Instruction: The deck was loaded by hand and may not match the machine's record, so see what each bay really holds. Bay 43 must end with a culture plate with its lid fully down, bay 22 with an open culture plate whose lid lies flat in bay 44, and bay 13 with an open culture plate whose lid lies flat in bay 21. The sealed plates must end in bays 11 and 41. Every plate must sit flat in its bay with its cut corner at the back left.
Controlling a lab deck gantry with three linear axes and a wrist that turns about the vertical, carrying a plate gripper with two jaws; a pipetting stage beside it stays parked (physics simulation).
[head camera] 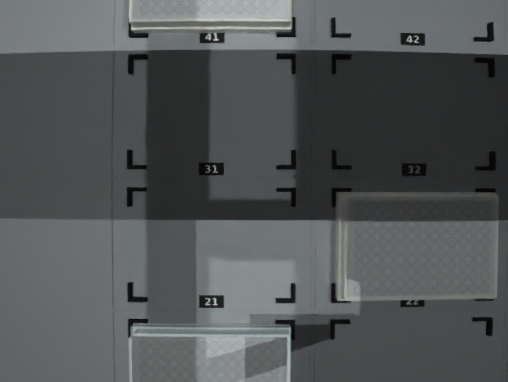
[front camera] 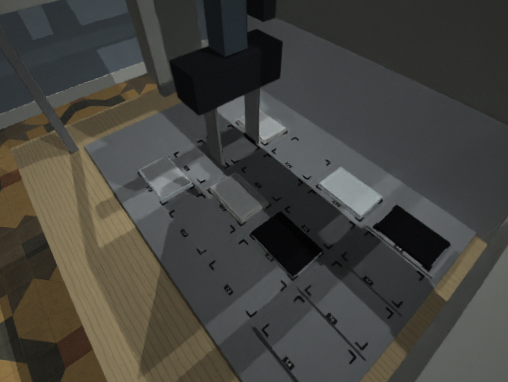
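Pixels of known places: gripper, fingertip midpoint: (front camera: 235, 149); robot's base, link origin: (front camera: 139, 173).
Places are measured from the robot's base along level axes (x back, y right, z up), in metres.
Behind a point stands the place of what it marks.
Note:
My gripper (front camera: 240, 155) {x -0.228, y -0.150, z 0.160 m} is open, its jaws apart with nothing between them, above the far part of the deck; it does not show in the head view. A greyish plate with a beige rim (front camera: 238, 196) {x -0.234, y -0.146, z 0.014 m} (head camera: 417, 247) {x -0.223, y -0.151, z 0.014 m} sits in bay 22; its side edges look taller than the others'. A clear plate with a bluish rim (front camera: 166, 177) {x -0.071, y -0.044, z 0.014 m} (head camera: 210, 357) {x -0.065, y -0.066, z 0.014 m} is in bay 11. A pale beige-rimmed plate (front camera: 267, 126) {x -0.085, y -0.370, z 0.014 m} (head camera: 210, 10) {x -0.065, y -0.331, z 0.014 m} is in bay 41. A whitish plate (front camera: 350, 191) {x -0.396, y -0.359, z 0.016 m} is in bay 43. Lid seating and cut corners are too faint to tell.
A black slab (front camera: 286, 243) {x -0.397, y -0.146, z 0.017 m} lies in bay 23 and another black slab (front camera: 412, 237) {x -0.561, y -0.357, z 0.022 m} with a pale front rim lies in bay 44. Low ridges run along the right-hand bays. The wooden rim (front camera: 117, 280) {x -0.230, y 0.164, z -0.010 m} borders the deck. Shadows cross the bays.

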